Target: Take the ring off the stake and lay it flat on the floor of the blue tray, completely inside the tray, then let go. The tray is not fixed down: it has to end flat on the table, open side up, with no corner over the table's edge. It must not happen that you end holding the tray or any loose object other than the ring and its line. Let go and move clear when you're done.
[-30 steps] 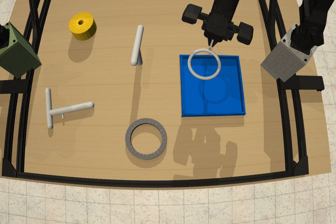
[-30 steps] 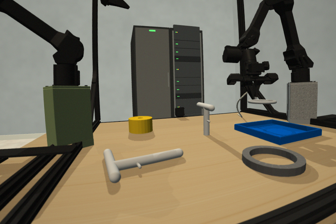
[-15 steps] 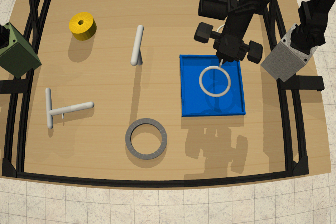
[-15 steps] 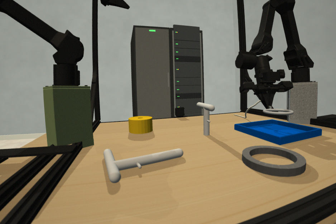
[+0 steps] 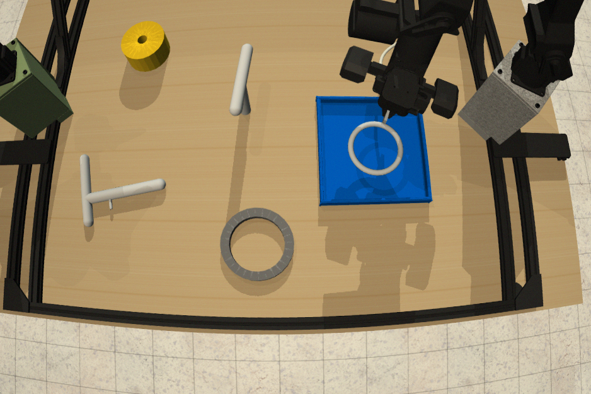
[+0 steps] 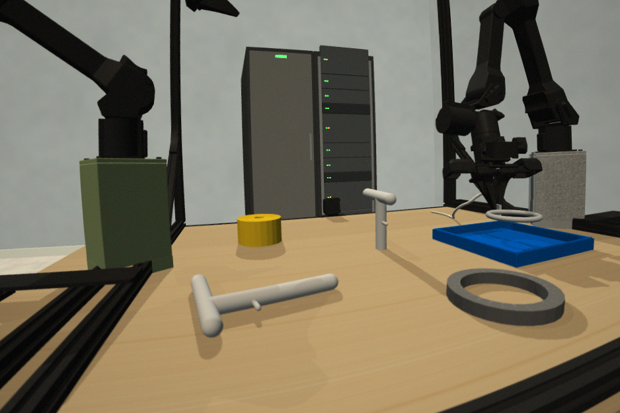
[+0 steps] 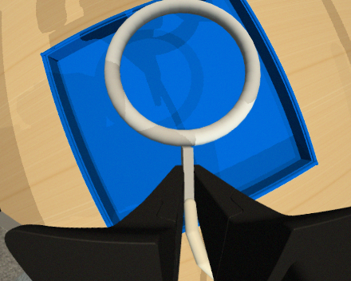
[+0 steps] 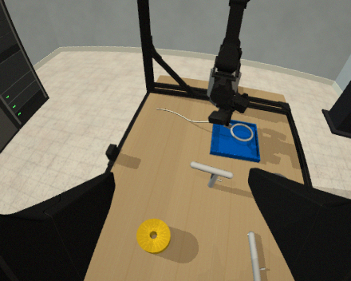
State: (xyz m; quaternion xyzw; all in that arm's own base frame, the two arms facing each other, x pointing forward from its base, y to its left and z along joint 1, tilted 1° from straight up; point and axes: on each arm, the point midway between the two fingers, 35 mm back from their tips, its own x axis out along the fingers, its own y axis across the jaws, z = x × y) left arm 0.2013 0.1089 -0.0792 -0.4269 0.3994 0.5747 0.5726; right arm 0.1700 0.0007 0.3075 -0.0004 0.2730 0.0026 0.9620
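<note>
My left hand is 80 mm above the blue tray, 50 mm short of it and 20 mm to the left of it. Also, from my left hand: yellow cylinder: 460 mm to the right, 150 mm behind, 70 mm below; then t-shaped peg: 500 mm to the right, 150 mm ahead, 80 mm below.
</note>
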